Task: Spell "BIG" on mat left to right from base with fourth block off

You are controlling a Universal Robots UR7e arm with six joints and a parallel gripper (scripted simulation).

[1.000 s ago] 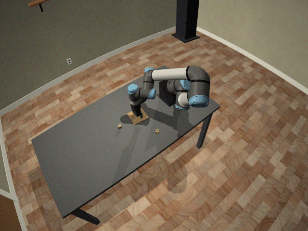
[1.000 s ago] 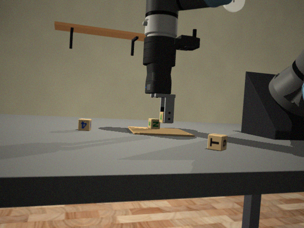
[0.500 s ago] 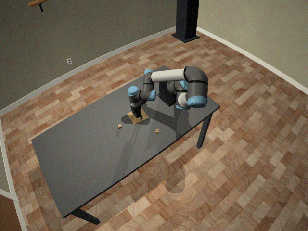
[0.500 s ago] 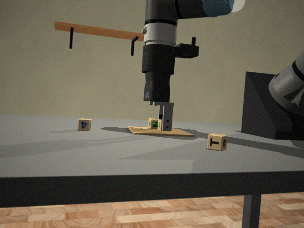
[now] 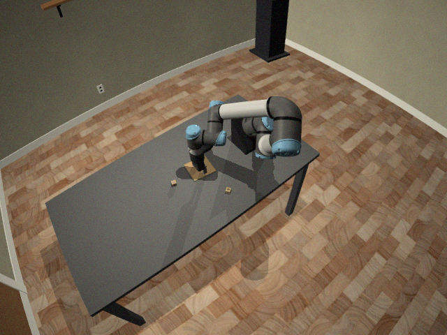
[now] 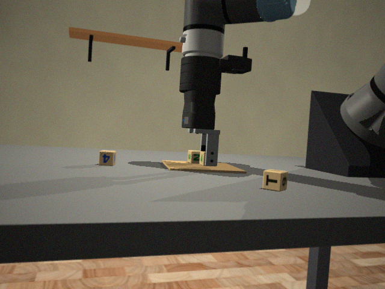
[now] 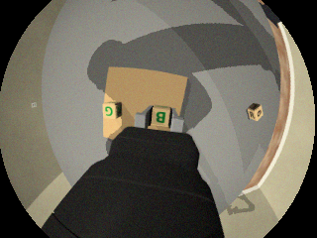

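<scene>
My gripper is now 4 cm to the left of the tan mat and 3 cm above it. Round my hand: T block: 19 cm to the left, 4 cm behind, 1 cm below.
</scene>
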